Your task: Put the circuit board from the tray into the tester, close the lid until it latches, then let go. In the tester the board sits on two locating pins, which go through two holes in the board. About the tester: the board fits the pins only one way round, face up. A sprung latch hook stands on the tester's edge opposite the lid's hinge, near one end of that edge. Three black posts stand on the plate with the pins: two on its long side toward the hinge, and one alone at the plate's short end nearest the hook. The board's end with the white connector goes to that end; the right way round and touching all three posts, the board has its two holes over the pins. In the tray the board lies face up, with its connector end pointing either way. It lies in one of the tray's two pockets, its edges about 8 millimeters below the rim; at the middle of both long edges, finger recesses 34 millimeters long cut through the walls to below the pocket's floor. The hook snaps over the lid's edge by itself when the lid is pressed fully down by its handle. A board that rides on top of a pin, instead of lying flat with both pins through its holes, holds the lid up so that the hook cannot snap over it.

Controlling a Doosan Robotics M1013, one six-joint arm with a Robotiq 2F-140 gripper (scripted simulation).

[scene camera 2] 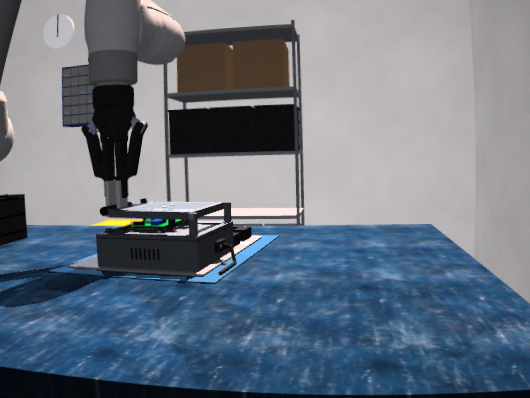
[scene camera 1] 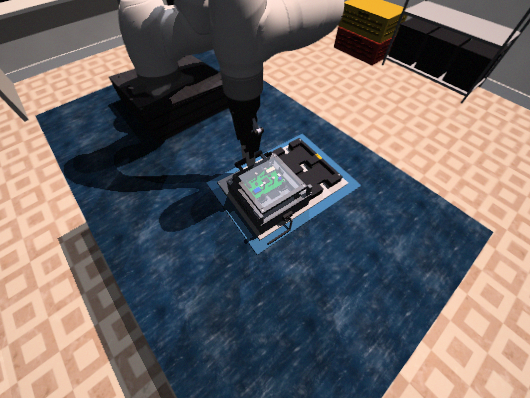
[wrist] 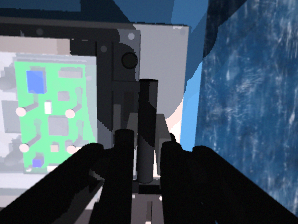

Labels:
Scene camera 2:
my gripper: 117, 216
tester lid: 151, 210
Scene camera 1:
my gripper: 249, 162
tester lid: 268, 183
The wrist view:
my gripper: 146, 127
tester lid: 64, 88

